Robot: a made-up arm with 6 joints.
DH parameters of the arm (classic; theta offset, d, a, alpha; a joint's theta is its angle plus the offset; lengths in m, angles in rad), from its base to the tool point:
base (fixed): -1.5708 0.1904 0 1.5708
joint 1: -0.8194 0 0.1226 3.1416
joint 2: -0.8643 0 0.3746 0
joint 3: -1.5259 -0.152 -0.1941 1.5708
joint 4: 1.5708 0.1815 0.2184 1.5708
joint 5: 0 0.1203 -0.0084 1.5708
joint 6: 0 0.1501 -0.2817 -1.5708
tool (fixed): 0 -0.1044 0 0
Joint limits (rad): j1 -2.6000..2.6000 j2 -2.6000..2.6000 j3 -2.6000..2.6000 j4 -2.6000..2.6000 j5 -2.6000..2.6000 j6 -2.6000..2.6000
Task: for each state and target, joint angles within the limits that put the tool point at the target. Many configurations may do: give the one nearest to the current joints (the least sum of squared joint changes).
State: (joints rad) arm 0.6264 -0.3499 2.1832 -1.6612 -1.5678 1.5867
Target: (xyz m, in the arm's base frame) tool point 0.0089 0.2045 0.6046
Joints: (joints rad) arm 1.0621 -0.7088 2.2370 -1.7824 -1.7522 1.2140
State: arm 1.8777 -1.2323 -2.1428 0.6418 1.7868 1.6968
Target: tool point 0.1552 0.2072 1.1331
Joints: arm 1.4419 -0.6783 -1.9180 0.3918 1.5508 1.9783
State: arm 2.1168 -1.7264 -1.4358 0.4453 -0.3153 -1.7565
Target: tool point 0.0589 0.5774 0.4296
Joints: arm 2.1761 -1.3339 -2.0263 0.7692 -1.2717 -1.0016
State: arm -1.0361 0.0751 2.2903 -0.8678 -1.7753 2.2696
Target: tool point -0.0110 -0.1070 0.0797
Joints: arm -1.1272 -0.4092 1.8222 -0.4829 -1.4484 1.7573
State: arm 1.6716 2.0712 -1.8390 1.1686 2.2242 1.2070
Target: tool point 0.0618 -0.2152 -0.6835
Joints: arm 1.3048 2.5032 -1.5280 0.5721 2.2310 1.0732
